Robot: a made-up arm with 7 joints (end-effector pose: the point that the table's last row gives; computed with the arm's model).
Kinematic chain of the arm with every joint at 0, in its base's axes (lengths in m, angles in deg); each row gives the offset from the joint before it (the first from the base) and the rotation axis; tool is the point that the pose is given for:
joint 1: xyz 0 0 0.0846 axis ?
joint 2: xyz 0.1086 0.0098 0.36 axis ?
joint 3: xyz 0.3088 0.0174 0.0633 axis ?
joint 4: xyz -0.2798 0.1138 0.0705 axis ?
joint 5: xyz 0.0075 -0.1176 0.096 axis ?
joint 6: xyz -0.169 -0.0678 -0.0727 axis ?
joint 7: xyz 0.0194 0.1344 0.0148 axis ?
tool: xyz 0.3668 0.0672 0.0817
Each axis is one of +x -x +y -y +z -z.
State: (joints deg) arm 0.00 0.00 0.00 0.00 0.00 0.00 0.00
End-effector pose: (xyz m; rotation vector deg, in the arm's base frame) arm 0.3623 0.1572 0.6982 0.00 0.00 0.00
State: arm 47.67 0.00 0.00 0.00 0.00 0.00 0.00
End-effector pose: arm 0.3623 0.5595 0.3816 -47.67 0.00 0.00
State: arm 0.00 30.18 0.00 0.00 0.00 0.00 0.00
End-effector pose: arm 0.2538 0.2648 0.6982 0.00 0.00 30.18
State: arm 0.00 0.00 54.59 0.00 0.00 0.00 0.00
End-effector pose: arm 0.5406 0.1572 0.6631 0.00 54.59 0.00
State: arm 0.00 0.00 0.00 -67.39 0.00 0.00 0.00
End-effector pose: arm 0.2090 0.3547 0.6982 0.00 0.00 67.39
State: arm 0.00 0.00 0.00 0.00 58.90 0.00 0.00
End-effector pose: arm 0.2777 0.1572 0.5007 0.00 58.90 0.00
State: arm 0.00 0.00 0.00 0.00 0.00 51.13 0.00
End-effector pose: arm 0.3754 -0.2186 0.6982 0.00 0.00 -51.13
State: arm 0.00 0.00 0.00 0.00 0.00 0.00 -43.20
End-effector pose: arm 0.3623 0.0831 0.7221 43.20 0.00 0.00
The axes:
joint 1: -x
joint 2: +z
joint 3: +y
joint 4: -z
joint 5: +y
joint 6: -z
joint 7: -x

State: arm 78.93 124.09 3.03 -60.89 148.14 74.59 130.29
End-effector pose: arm 0.0777 0.7620 -0.2752 -7.62 81.34 7.52
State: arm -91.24 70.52 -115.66 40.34 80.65 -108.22 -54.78
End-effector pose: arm -0.1664 -0.0065 0.0731 -4.78 100.52 -115.30
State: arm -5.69 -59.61 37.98 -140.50 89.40 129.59 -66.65
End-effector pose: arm 0.9310 -0.3415 0.8650 9.43 -11.35 -22.48
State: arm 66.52 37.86 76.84 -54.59 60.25 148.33 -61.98
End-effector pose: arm 0.9705 0.6370 0.0165 -116.64 0.25 -3.14
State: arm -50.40 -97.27 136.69 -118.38 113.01 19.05 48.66
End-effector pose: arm 0.1020 -0.6593 0.1702 55.57 -52.40 82.98
